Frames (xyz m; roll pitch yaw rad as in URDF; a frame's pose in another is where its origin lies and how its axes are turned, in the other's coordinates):
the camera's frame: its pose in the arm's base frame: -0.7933 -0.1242 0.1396 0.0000 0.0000 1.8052
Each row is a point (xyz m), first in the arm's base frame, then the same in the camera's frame.
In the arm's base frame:
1: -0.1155 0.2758 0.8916
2: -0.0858 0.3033 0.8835
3: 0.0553 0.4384 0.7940
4: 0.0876 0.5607 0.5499
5: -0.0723 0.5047 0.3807
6: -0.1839 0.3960 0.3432
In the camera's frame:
1: 0.2316 -0.7522 0.7520
2: 0.2515 -0.7874 0.7439
3: 0.3501 -0.9561 0.6544
4: 0.4616 -1.0159 0.4103
5: 0.4442 -0.8474 0.2411
6: 0.3644 -0.7136 0.2036

